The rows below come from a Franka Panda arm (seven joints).
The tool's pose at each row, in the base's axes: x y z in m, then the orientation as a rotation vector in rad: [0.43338 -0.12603 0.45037 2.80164 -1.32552 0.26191]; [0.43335 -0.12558 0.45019 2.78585 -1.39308 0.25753]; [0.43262 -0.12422 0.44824 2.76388 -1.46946 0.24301]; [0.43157 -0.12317 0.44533 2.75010 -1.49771 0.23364]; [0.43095 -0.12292 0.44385 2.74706 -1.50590 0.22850]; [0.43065 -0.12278 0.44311 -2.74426 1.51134 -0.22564]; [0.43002 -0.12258 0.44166 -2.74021 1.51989 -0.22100]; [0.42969 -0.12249 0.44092 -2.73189 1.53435 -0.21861]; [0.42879 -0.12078 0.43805 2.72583 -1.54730 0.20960]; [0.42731 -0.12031 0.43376 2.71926 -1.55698 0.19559]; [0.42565 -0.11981 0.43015 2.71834 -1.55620 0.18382]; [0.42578 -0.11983 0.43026 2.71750 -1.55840 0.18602]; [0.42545 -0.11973 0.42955 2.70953 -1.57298 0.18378]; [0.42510 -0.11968 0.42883 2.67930 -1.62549 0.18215]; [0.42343 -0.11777 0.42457 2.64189 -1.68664 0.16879]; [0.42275 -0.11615 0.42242 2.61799 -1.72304 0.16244]
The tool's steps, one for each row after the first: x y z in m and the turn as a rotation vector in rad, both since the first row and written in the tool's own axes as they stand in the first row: [-0.00039 -0.00026 0.00013 0.00833 -0.00865 0.04445]; [-0.00221 -0.00047 0.00181 0.01284 -0.02258 0.09511]; [-0.00415 -0.00021 0.00443 0.00912 -0.02773 0.11502]; [-0.00497 0.00018 0.00578 0.00805 -0.03097 0.12055]; [-0.00538 0.00035 0.00645 0.00794 -0.03298 0.12450]; [-0.00617 0.00077 0.00777 0.00595 -0.03540 0.13044]; [-0.00656 0.00100 0.00845 0.00479 -0.03664 0.14104]; [-0.00891 0.00073 0.01098 0.00076 -0.04123 0.14994]; [-0.01089 0.00176 0.01496 -0.00527 -0.04827 0.15710]; [-0.01291 0.00288 0.01823 -0.01015 -0.05420 0.15672]; [-0.01279 0.00279 0.01814 -0.00923 -0.05312 0.15826]; [-0.01319 0.00301 0.01879 -0.01047 -0.05423 0.16881]; [-0.01357 0.00328 0.01944 -0.01341 -0.05439 0.20733]; [-0.01677 0.00353 0.02322 -0.02089 -0.06064 0.25276]; [-0.01879 0.00312 0.02508 -0.02537 -0.06317 0.28033]
